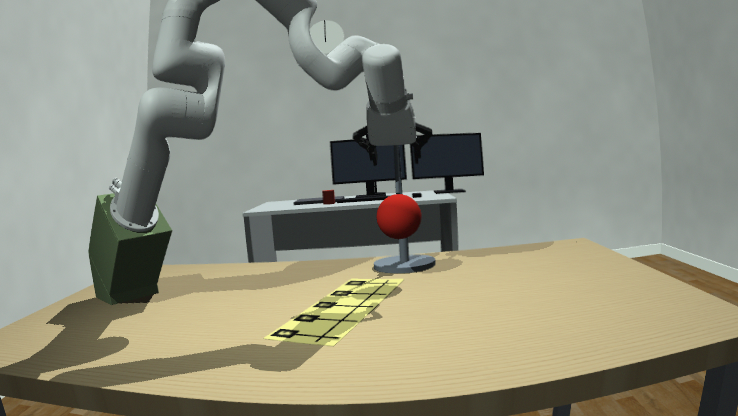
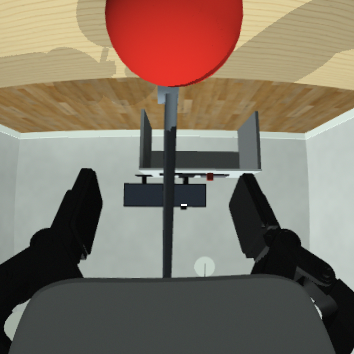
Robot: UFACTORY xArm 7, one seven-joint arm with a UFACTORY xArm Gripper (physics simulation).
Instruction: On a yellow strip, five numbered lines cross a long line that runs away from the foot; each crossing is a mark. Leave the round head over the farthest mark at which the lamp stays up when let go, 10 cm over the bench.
Labels:
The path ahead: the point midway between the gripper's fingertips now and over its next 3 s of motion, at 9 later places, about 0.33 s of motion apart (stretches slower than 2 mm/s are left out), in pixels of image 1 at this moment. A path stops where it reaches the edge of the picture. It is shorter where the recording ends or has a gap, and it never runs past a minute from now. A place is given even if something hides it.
The gripper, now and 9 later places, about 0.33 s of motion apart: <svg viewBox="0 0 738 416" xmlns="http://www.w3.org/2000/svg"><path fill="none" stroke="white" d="M396 160L397 163L397 169L398 176L398 179L398 181L396 183L390 188L385 193L378 199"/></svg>

